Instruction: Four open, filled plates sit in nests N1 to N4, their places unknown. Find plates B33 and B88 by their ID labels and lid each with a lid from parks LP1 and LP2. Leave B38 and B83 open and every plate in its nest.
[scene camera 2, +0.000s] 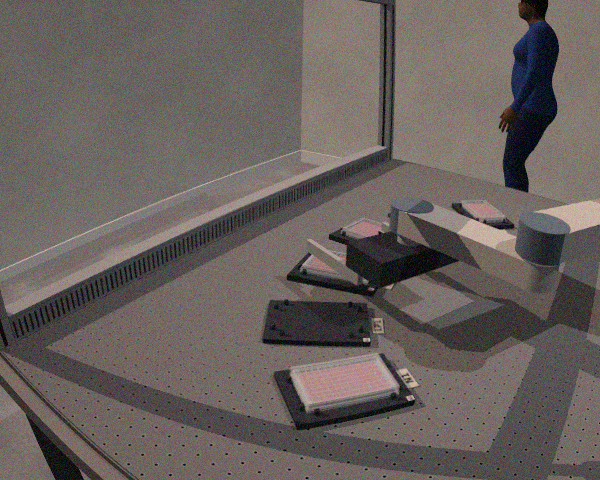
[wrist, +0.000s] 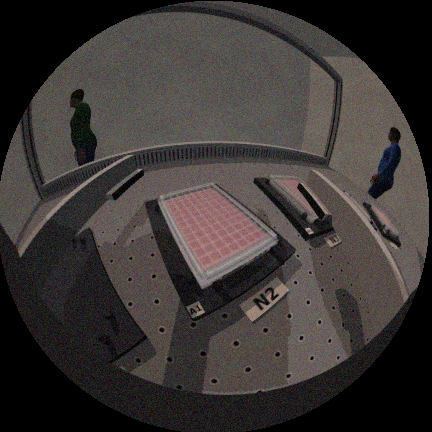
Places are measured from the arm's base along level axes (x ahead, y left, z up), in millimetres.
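Pixels of known places: gripper, fingertip midpoint: (scene camera 2: 348, 235) (wrist: 220, 164).
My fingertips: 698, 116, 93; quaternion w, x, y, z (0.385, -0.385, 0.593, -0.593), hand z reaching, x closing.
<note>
Ahead of a thing's pixels: the offset from my fingertips to its top centre, as dx, dy, dz. "spot": to the spot under its first point.
My gripper (scene camera 2: 350, 228) (wrist: 220, 164) is open and empty, its two long fingers wide apart above the nests. In the wrist view the pink-filled plate in N2 @[+9, +5, -54] (wrist: 215, 230) lies ahead, between the finger lines; in the scene view this plate @[spot: +38, +40, -55] (scene camera 2: 317, 265) is partly behind a finger. The plate in N3 @[+28, -173, -54] (scene camera 2: 362, 228) (wrist: 289, 192) is partly hidden. The N1 plate @[-181, +306, -51] (scene camera 2: 345, 381) sits in its nest with a clear rim; I cannot tell whether it is lidded. The N4 plate @[-137, -489, -54] (scene camera 2: 481, 210) is at the far right. Park LP1 @[-55, +178, -60] (scene camera 2: 320, 322) is empty. LP2 is hidden. No plate ID is readable.
The arm (scene camera 2: 465, 232) reaches in from the right. A slotted rail (scene camera 2: 200, 235) (wrist: 225, 151) runs along the table edge. A person in blue (scene camera 2: 534, 80) (wrist: 389, 162) stands outside; a person in green (wrist: 82, 125) shows in the wrist view. Shadows cross the perforated table.
</note>
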